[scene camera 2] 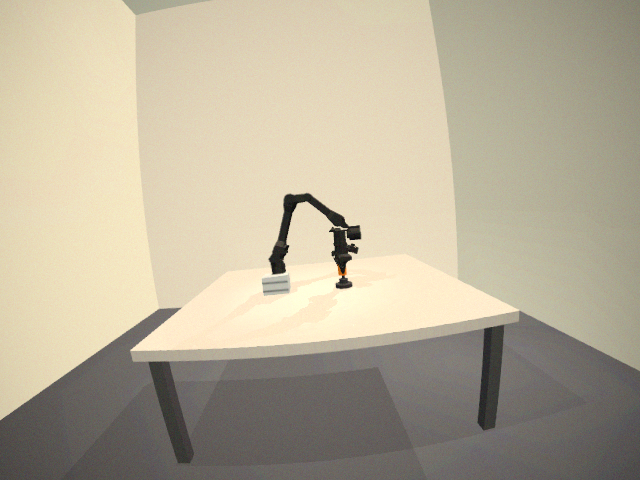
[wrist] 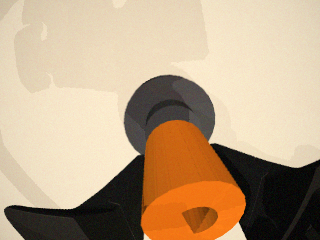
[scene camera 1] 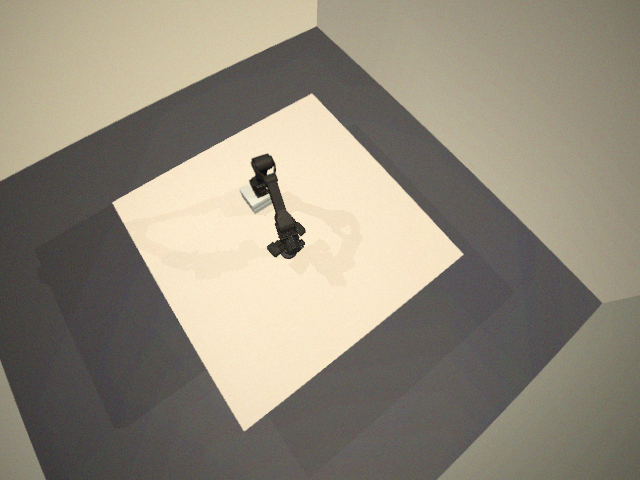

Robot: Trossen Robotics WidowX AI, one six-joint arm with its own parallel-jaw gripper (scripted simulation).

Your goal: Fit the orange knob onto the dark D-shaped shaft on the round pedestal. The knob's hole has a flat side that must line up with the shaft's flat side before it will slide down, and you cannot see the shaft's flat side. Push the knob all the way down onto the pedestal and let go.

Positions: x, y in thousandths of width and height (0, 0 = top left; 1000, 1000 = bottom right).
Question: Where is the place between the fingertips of the gripper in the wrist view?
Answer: At 555, 652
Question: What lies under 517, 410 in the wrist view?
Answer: A round pedestal.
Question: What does the gripper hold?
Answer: An orange knob.
